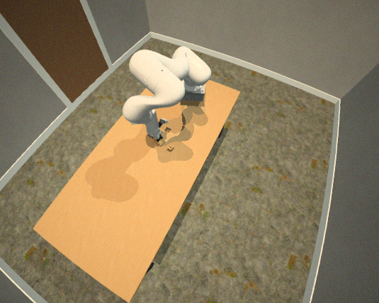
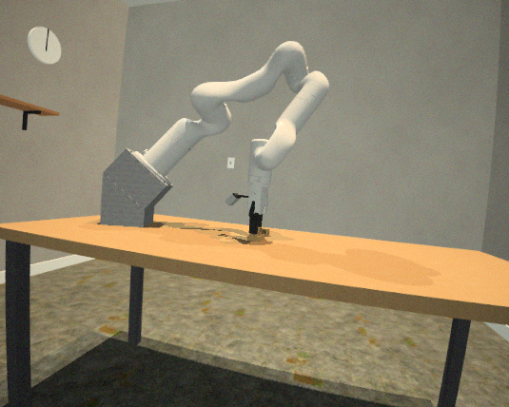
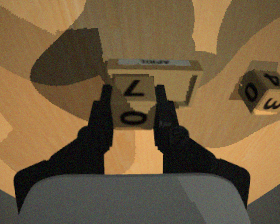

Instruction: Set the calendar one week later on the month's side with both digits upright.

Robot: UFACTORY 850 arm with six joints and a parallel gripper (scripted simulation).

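My gripper is now 20 mm to the right of the wooden calendar tray and 40 mm above it.
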